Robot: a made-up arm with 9 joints.
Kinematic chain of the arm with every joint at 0, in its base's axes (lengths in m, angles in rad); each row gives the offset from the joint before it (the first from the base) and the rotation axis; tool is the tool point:
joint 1: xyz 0 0 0.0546 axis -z
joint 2: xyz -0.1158 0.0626 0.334 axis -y
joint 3: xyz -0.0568 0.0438 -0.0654 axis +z
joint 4: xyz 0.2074 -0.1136 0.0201 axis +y
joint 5: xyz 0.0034 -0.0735 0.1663 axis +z
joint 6: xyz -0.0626 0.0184 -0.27 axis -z
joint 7: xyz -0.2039 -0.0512 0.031 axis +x
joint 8: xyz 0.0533 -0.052 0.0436 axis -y
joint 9: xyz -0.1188 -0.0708 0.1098 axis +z
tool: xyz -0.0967 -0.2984 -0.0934
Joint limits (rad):
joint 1: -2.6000..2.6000
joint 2: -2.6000..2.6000
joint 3: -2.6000..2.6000
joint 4: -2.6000..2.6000
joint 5: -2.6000..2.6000
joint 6: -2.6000..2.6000
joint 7: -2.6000..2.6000
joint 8: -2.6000..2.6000
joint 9: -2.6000..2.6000
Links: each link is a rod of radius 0.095 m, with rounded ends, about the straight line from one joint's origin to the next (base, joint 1, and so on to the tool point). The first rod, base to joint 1, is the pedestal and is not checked.
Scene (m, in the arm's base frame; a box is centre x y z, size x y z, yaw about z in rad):
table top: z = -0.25
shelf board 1: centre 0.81 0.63 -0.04 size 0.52 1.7 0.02 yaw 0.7
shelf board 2: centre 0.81 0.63 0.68 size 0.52 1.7 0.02 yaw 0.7
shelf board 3: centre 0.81 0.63 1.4 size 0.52 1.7 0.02 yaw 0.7
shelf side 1: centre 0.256 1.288 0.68 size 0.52 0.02 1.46 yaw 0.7
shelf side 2: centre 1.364 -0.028 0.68 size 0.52 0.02 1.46 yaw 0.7
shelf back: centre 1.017 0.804 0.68 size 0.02 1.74 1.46 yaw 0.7
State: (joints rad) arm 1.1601 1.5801 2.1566 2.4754 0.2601 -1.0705 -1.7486 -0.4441 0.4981
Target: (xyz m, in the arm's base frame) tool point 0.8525 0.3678 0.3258
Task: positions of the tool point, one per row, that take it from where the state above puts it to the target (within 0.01 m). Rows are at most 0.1 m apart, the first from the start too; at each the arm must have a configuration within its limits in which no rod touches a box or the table.
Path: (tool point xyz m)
1: 0.8088 0.3116 0.3070
2: 0.8525 0.3678 0.3259

